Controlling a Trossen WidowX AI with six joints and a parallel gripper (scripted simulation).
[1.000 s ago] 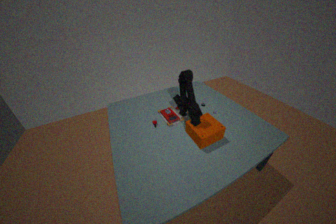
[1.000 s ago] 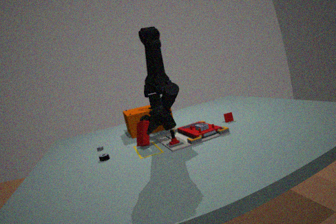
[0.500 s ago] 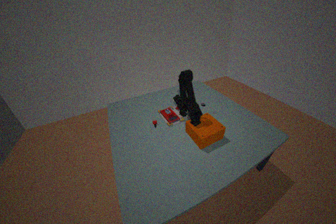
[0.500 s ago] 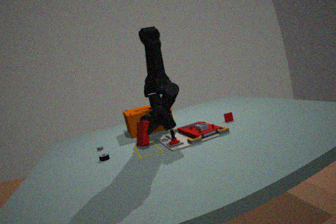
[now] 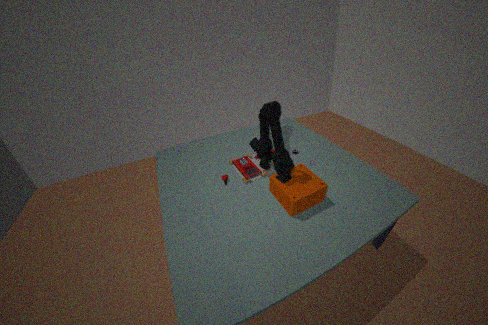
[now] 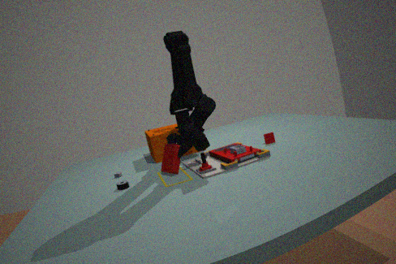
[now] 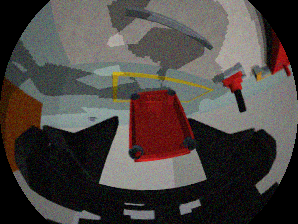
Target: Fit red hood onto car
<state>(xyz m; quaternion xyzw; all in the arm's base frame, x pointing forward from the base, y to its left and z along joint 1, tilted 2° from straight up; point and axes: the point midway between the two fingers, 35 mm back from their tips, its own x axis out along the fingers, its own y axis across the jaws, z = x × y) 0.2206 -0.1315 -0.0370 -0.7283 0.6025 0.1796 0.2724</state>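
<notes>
The red hood is 1 cm to the right of my gripper tip and 1 cm ahead of it.
</notes>
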